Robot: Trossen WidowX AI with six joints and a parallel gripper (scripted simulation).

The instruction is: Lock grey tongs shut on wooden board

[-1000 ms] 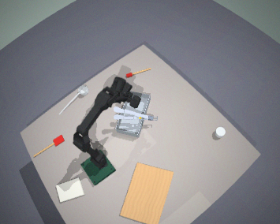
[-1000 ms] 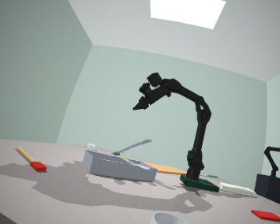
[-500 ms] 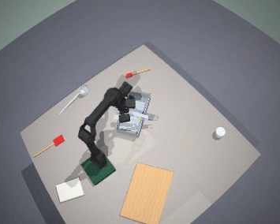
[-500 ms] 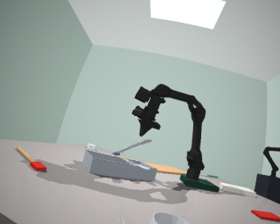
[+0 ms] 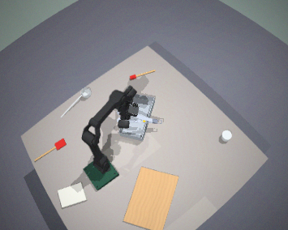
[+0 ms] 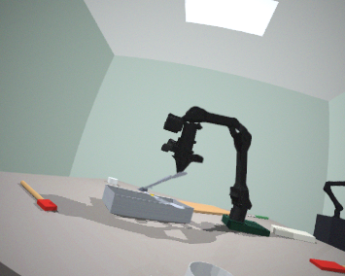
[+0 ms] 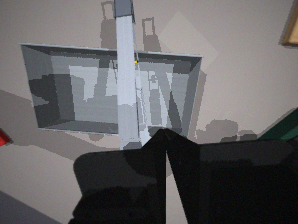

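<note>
My gripper tip is now 7 cm short of the roasting tin, 5 cm to the right of it and 14 cm above it. Round my gripper tip: white block (56 cm behind, 22 cm to the right, 15 cm below); then wooden board (11 cm behind, 47 cm to the right, 16 cm below).
</note>
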